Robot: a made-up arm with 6 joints. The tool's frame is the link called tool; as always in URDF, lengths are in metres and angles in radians. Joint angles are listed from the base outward. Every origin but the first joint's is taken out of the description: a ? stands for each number. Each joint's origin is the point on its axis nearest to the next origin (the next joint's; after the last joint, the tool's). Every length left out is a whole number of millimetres.
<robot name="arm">
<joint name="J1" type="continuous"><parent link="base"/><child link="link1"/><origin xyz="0.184 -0.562 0.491" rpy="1.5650 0.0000 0.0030"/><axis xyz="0 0 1"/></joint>
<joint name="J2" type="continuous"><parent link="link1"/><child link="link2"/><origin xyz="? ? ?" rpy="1.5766 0.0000 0.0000"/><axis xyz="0 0 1"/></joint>
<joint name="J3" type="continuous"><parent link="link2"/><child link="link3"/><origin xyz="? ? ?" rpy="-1.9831 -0.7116 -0.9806"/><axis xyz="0 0 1"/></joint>
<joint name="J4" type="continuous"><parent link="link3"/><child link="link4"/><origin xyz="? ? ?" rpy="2.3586 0.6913 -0.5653"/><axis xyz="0 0 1"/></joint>
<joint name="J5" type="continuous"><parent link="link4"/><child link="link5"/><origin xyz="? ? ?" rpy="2.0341 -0.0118 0.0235"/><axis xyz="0 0 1"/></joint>
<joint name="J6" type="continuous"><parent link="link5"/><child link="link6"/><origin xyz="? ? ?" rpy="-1.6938 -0.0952 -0.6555"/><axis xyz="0 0 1"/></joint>
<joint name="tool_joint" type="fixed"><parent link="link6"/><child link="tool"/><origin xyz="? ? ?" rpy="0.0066 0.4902 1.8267"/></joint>
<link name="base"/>
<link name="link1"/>
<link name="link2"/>
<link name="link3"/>
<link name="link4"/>
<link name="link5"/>
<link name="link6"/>
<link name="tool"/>
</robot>
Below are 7 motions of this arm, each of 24 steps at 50 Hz.
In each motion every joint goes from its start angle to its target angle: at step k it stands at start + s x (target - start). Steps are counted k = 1, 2, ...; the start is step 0. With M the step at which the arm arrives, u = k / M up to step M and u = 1 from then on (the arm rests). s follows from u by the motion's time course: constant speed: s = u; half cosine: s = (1 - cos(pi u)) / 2; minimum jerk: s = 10 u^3 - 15 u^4 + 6 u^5.
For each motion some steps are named. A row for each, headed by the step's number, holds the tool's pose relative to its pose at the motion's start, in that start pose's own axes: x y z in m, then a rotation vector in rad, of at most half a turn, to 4 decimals.
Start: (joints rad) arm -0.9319 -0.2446 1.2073 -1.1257 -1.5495 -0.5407
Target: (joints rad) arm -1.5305 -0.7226 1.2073 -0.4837 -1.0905 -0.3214
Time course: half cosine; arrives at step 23
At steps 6, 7, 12, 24:
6: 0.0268 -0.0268 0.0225 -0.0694 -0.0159 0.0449
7: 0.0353 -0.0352 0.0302 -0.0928 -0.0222 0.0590
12: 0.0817 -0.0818 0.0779 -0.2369 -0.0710 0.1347
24: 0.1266 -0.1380 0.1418 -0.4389 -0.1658 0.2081

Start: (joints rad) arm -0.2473 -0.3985 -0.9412 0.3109 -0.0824 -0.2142
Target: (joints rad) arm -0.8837 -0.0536 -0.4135 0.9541 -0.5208 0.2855
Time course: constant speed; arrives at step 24
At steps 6, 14, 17, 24:
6: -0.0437 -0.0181 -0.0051 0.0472 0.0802 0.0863
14: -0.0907 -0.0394 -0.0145 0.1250 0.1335 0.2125
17: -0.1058 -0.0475 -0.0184 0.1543 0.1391 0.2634
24: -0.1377 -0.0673 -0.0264 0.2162 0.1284 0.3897

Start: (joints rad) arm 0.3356 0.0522 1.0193 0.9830 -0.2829 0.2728
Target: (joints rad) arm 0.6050 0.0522 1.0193 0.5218 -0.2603 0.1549
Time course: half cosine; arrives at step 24
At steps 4, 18, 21, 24:
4: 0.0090 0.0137 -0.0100 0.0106 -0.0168 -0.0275
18: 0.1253 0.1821 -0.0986 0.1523 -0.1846 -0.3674
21: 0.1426 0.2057 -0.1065 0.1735 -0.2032 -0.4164
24: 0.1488 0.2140 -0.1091 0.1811 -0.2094 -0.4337

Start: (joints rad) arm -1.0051 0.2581 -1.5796 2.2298 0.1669 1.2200
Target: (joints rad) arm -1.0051 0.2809 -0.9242 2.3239 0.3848 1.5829
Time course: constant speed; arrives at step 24
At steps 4, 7, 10, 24:
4: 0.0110 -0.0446 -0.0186 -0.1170 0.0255 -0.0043
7: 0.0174 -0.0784 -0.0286 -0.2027 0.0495 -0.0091
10: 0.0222 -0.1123 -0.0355 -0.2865 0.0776 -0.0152
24: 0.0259 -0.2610 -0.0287 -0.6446 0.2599 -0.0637

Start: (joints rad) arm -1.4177 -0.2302 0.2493 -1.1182 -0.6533 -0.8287
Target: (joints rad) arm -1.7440 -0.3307 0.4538 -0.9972 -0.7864 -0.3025
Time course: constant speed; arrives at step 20
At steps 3, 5, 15, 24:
3: 0.0270 -0.0178 0.0018 -0.0301 -0.0297 0.0708
5: 0.0454 -0.0288 0.0034 -0.0504 -0.0500 0.1173
15: 0.1427 -0.0733 0.0180 -0.1555 -0.1584 0.3427
24: 0.1936 -0.0884 0.0291 -0.2107 -0.2172 0.4512

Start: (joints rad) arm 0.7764 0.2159 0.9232 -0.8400 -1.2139 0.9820
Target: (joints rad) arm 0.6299 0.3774 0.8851 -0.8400 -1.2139 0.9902
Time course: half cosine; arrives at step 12
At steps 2, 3, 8, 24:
2: 0.0050 -0.0064 -0.0062 -0.0002 -0.0109 0.0124
3: 0.0110 -0.0139 -0.0135 -0.0005 -0.0238 0.0272
8: 0.0613 -0.0692 -0.0646 -0.0013 -0.1190 0.1431
24: 0.0844 -0.0909 -0.0835 -0.0010 -0.1569 0.1928

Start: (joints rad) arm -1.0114 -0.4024 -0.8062 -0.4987 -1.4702 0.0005
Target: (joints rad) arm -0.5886 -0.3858 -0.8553 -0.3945 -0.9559 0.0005
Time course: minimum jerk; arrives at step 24
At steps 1, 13, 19, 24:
1: 0.0000 0.0000 0.0000 0.0000 0.0001 0.0000
13: -0.0022 0.0072 -0.0020 -0.0227 0.0737 0.0068
19: -0.0005 0.0068 0.0003 -0.0491 0.1145 0.0250
24: 0.0002 0.0064 0.0009 -0.0548 0.1211 0.0293

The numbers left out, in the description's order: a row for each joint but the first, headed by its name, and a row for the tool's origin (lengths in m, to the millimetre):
J2: 0.018 0.231 0.000
J3: 0.265 -0.147 0.000
J4: 0.210 -0.045 0.000
J5: 0.047 -0.233 0.000
J6: -0.159 -0.221 0.000
tool: 0.133 -0.211 0.000

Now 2 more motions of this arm.
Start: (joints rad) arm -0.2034 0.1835 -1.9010 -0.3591 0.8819 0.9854
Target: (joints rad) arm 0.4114 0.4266 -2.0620 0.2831 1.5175 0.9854
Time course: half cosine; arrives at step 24
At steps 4, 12, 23, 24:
4: -0.0064 -0.0221 0.0004 -0.0280 0.0192 -0.0210
12: -0.0768 -0.1533 0.0119 -0.2029 0.1780 -0.1725
23: -0.2053 -0.2600 0.0446 -0.3782 0.4259 -0.3559
24: -0.2065 -0.2607 0.0450 -0.3795 0.4283 -0.3574

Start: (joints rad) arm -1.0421 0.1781 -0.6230 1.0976 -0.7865 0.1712
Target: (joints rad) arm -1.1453 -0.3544 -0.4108 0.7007 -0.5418 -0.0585
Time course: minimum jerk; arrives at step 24
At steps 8, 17, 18, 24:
8: 0.0452 0.0542 -0.0587 0.0593 -0.0999 -0.1014
17: 0.2152 0.2703 -0.1679 0.3025 -0.3594 -0.4992
18: 0.2300 0.2886 -0.1710 0.3246 -0.3754 -0.5345
24: 0.2621 0.3276 -0.1749 0.3729 -0.4072 -0.6117

